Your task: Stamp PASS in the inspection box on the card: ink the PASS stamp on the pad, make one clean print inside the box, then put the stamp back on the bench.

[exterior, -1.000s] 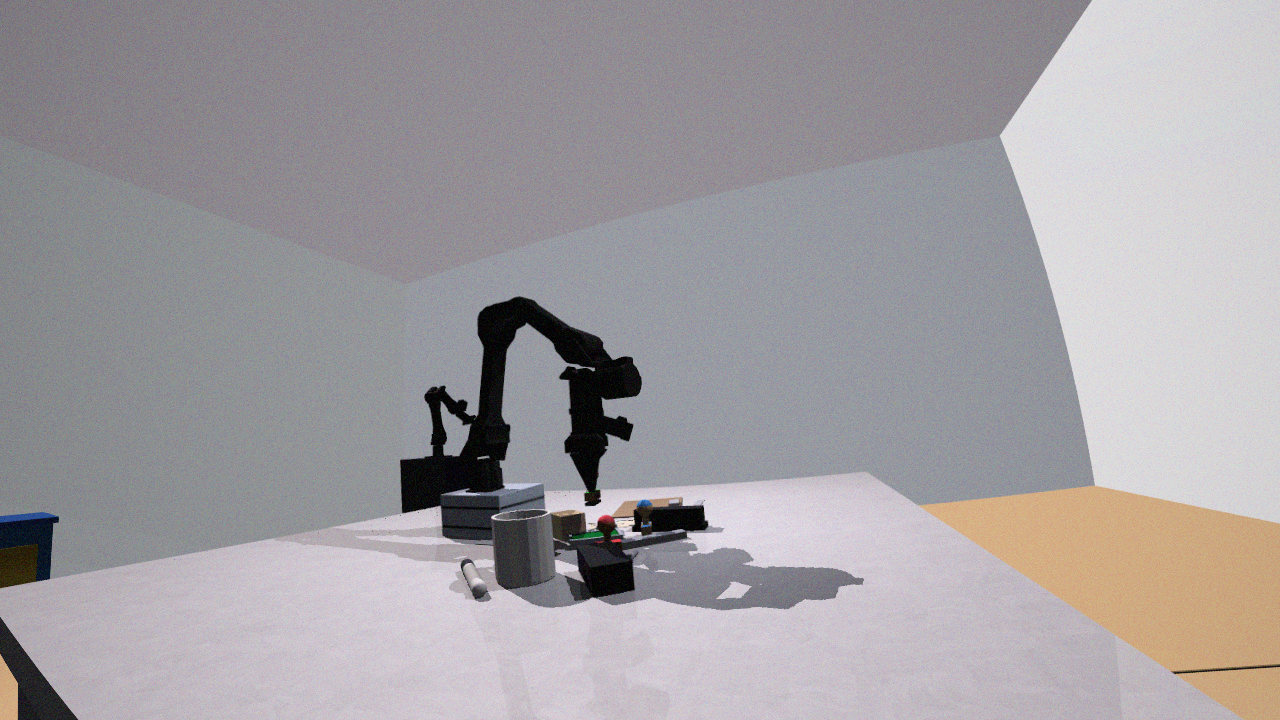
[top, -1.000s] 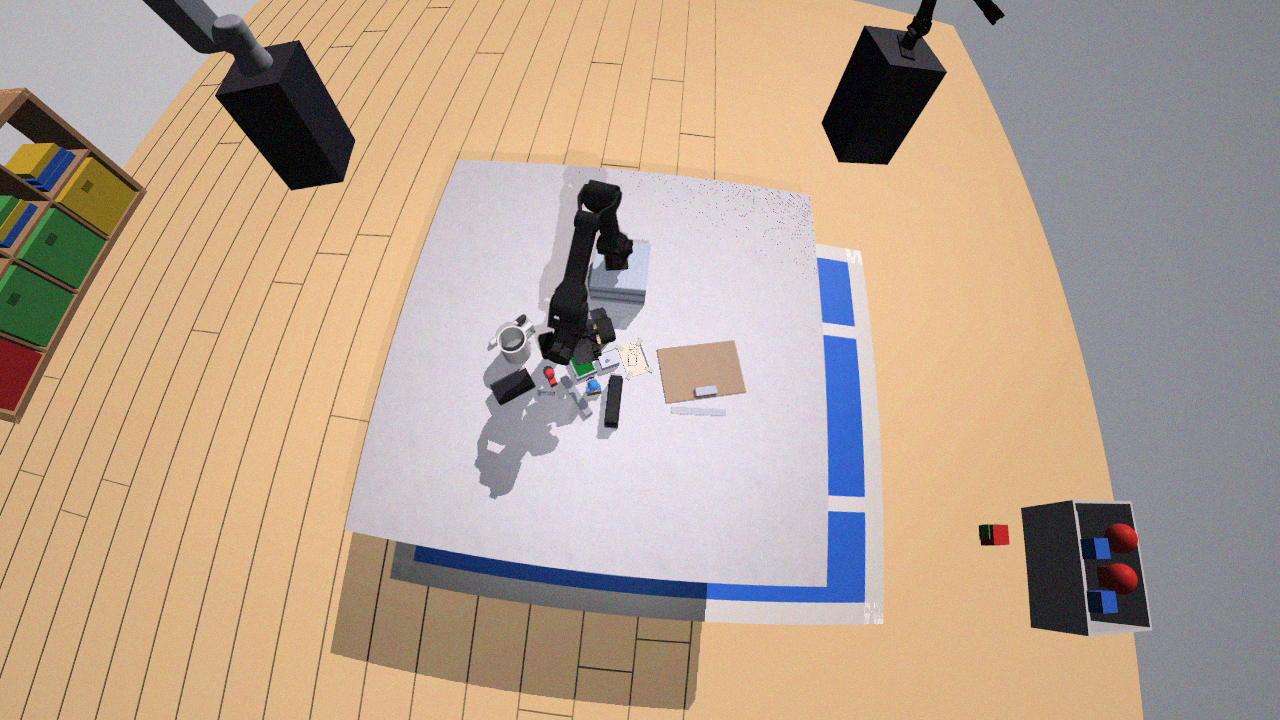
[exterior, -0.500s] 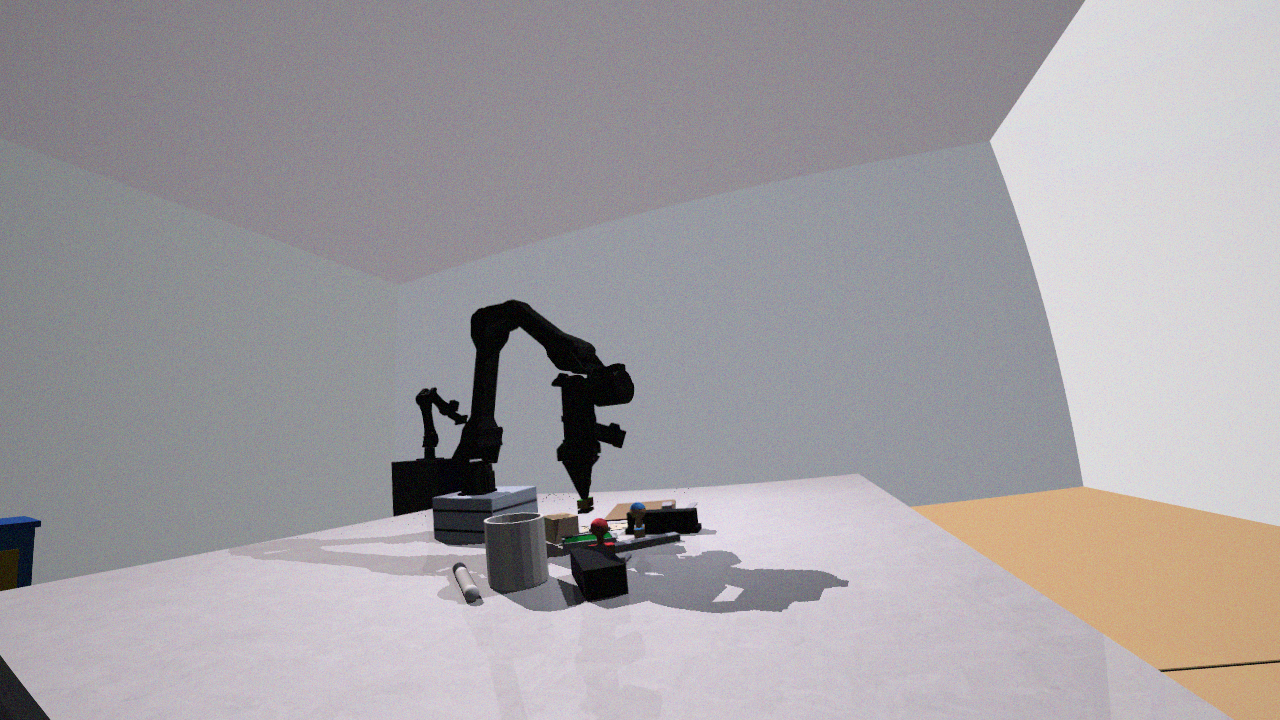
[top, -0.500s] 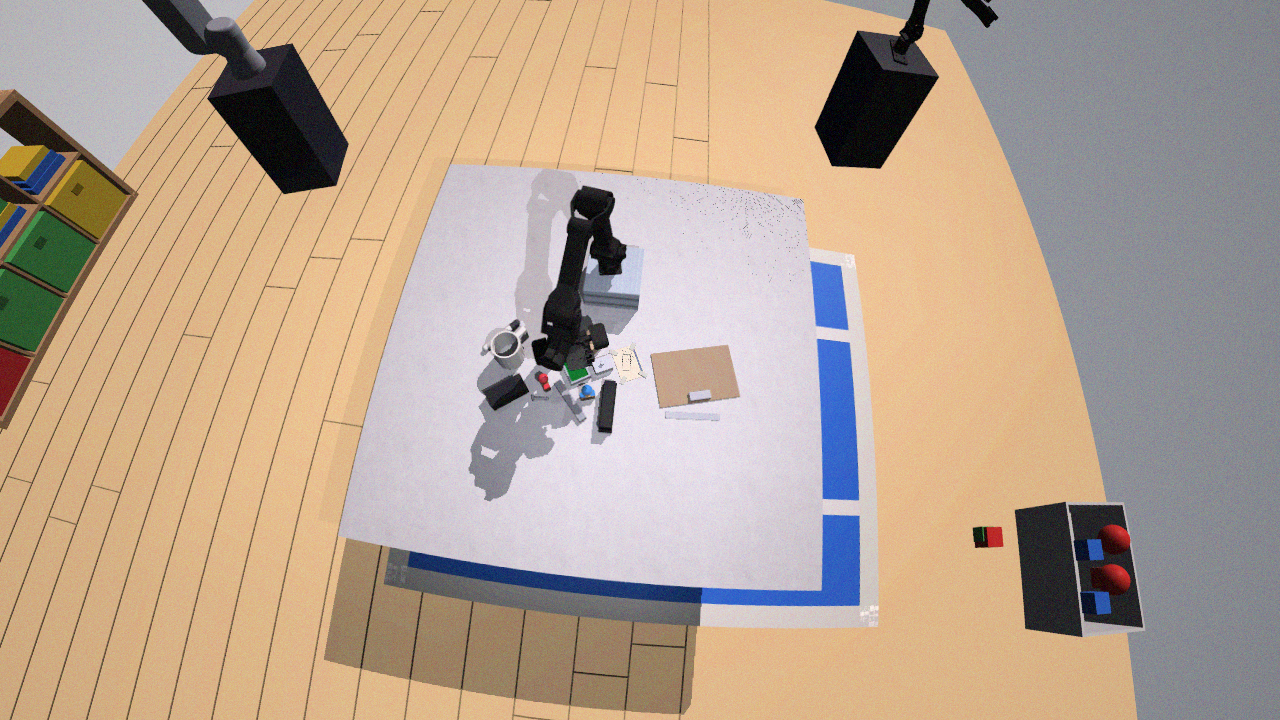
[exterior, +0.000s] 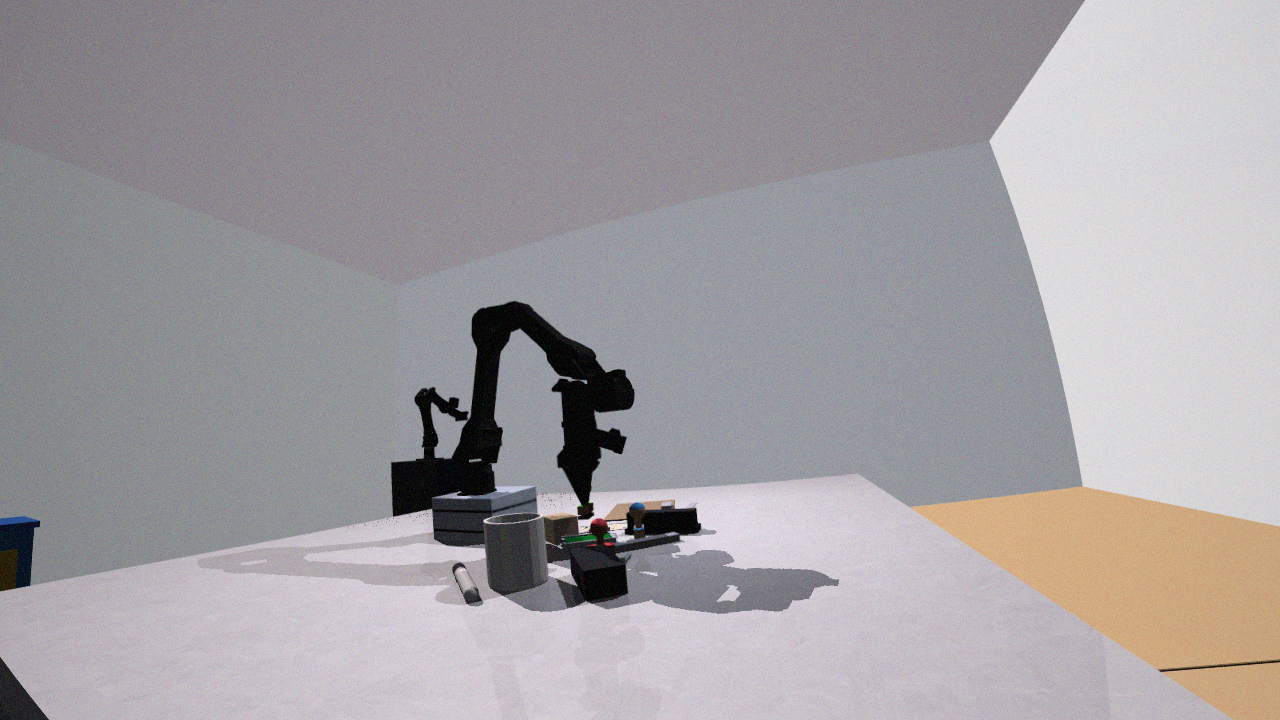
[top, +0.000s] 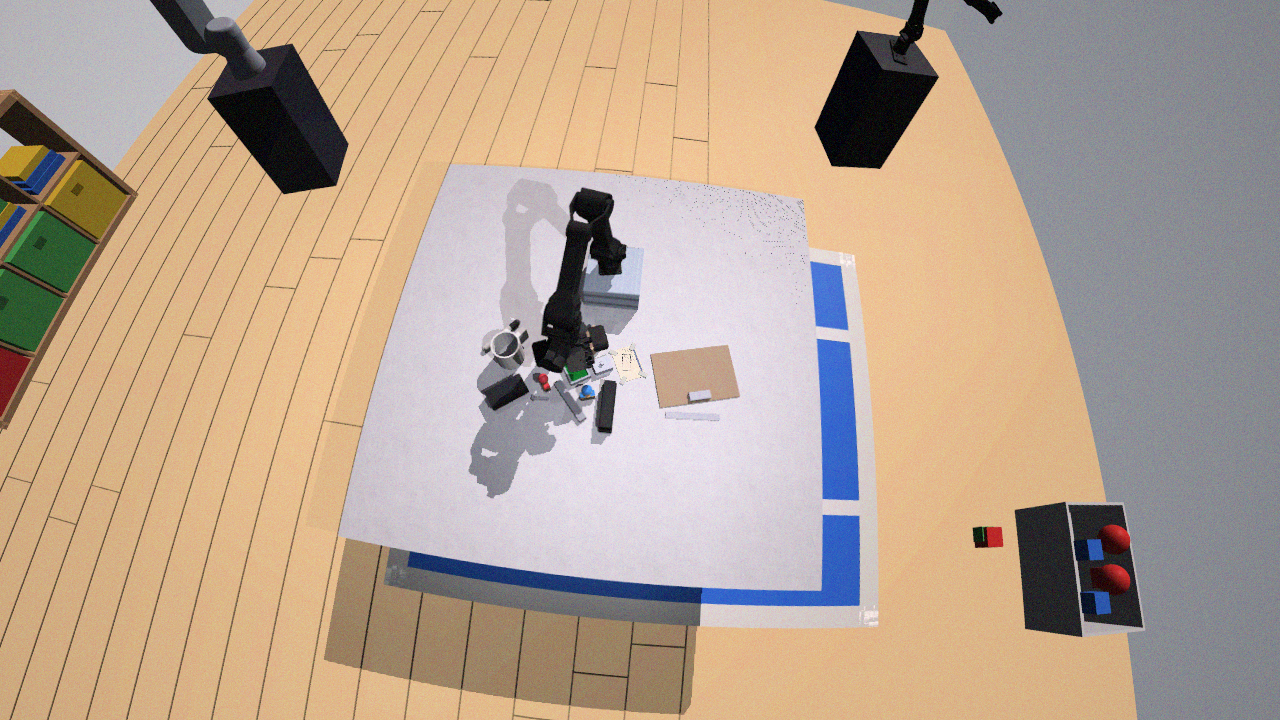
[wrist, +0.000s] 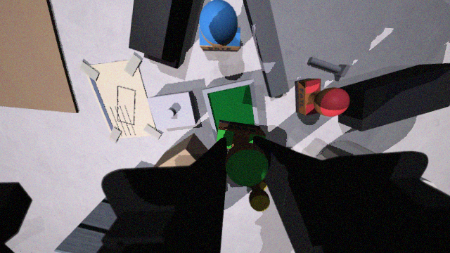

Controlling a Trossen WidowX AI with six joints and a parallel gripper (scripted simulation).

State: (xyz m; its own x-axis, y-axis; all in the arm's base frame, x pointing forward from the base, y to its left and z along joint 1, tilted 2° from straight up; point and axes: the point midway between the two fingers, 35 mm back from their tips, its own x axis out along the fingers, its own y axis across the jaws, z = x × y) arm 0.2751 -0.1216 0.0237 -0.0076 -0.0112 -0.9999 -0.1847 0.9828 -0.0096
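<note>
Right now my gripper tip is 70 mm above the green ink pad. From my gripper tip the other things lie so: cardboard box 70 mm behind, 60 mm to the left, 50 mm below; then blue-knobbed stamp 90 mm ahead, 30 mm to the left, 50 mm below; then green-knobbed stamp right at my gripper tip.
</note>
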